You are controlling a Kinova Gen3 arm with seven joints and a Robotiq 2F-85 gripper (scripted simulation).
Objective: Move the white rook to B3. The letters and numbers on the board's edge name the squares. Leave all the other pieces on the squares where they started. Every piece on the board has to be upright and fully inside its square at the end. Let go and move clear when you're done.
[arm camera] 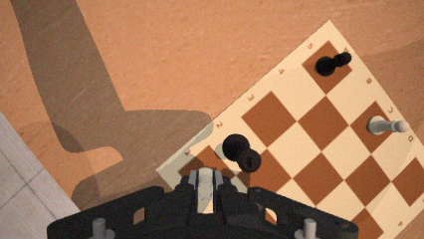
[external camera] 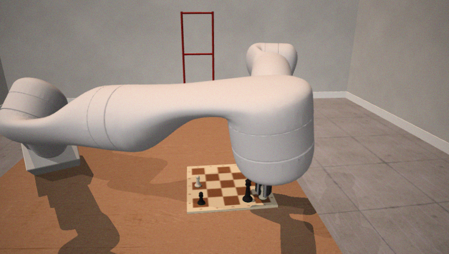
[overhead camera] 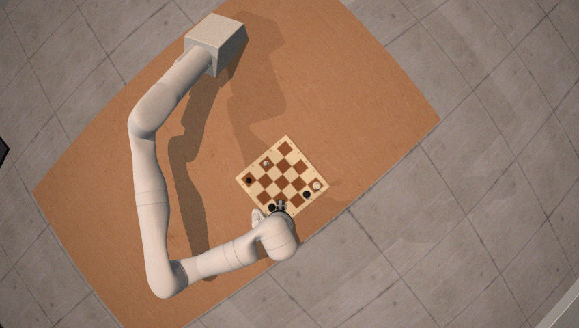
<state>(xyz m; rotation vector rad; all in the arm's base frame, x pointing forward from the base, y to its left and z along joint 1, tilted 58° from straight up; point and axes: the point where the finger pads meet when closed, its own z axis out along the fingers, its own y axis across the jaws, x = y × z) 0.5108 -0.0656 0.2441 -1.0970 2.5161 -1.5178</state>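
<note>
Right now my hand is 10 mm above the white rook. The rest, counted from my hand: tall white piece: 150 mm to the left, 30 mm ahead; small chessboard: 90 mm to the left, 60 mm behind, 30 mm below; tall black piece: 40 mm behind.
</note>
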